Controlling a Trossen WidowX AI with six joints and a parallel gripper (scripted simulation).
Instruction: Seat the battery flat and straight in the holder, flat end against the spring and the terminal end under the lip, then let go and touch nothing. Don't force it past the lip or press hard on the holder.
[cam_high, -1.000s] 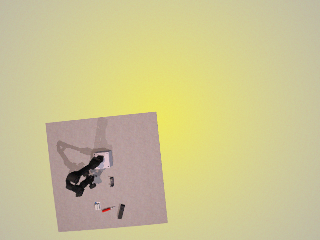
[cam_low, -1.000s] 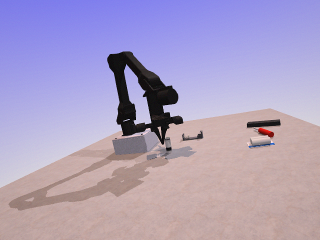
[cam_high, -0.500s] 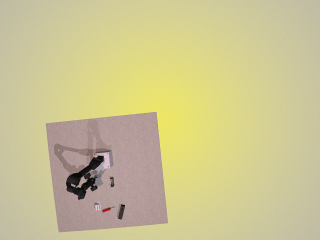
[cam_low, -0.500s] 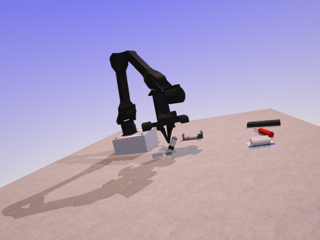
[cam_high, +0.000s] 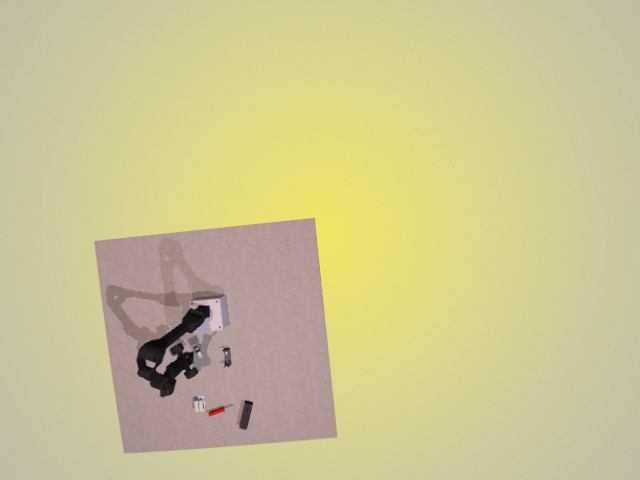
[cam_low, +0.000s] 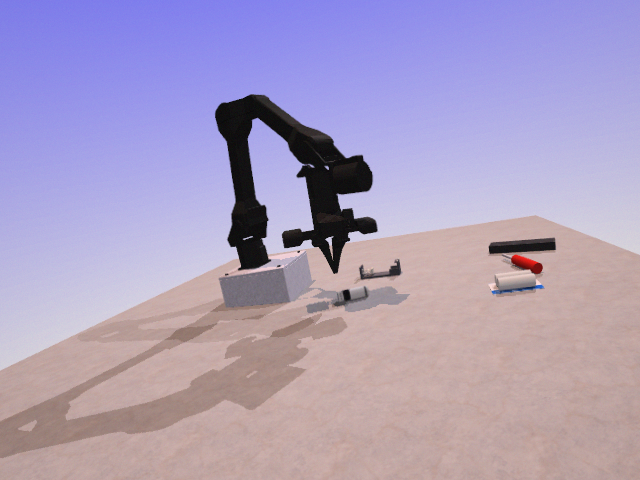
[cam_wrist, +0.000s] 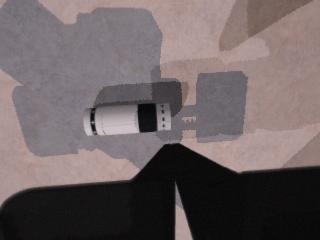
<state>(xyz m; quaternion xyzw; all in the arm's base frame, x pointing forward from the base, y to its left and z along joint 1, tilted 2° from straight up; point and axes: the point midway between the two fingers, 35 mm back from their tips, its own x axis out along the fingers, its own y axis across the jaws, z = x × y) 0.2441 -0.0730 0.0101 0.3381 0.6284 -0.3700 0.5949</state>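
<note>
My gripper tip is now 50 mm above the battery, 30 mm short of it and 10 mm to the right of it. From my gripper tip the other things lie so: black bar 390 mm ahead, 290 mm to the left, 50 mm below; blue-edged card 340 mm ahead, 50 mm below, 10 mm to the left; red-handled screwdriver 360 mm ahead, 150 mm to the left, 50 mm below.
</note>
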